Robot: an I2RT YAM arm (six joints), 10 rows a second.
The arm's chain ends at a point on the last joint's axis. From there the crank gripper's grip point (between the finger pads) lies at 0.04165 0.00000 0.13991 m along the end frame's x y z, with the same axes.
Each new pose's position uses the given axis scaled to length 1; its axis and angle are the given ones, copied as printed.
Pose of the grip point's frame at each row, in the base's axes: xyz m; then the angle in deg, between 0 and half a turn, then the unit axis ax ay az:
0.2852, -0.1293, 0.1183, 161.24, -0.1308, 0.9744, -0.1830
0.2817, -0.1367, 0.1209, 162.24, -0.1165, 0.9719, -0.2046
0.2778, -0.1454, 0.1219, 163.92, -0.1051, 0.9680, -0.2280
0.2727, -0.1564, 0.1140, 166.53, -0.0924, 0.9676, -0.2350
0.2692, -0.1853, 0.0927, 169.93, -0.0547, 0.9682, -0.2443
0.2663, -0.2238, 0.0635, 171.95, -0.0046, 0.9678, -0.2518
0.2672, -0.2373, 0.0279, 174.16, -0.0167, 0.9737, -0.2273
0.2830, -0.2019, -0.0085, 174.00, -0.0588, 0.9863, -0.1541
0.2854, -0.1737, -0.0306, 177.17, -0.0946, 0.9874, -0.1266
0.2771, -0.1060, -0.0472, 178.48, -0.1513, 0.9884, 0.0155
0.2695, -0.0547, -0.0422, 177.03, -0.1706, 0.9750, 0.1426
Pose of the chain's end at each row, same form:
0.2729, -0.0738, 0.2528, 161.24, -0.1308, 0.9744, -0.1830
0.2723, -0.0756, 0.2531, 162.24, -0.1165, 0.9719, -0.2046
0.2728, -0.0780, 0.2513, 163.92, -0.1051, 0.9680, -0.2280
0.2750, -0.0870, 0.2424, 166.53, -0.0924, 0.9676, -0.2350
0.2826, -0.1148, 0.2198, 169.93, -0.0547, 0.9682, -0.2443
0.2883, -0.1542, 0.1899, 171.95, -0.0046, 0.9678, -0.2518
0.2937, -0.1735, 0.1565, 174.16, -0.0167, 0.9737, -0.2273
0.3072, -0.1549, 0.1276, 174.00, -0.0588, 0.9863, -0.1541
0.3161, -0.1314, 0.1057, 177.17, -0.0946, 0.9874, -0.1266
0.3138, -0.0984, 0.0939, 178.48, -0.1513, 0.9884, 0.0155
0.3084, -0.0813, 0.0960, 177.03, -0.1706, 0.9750, 0.1426

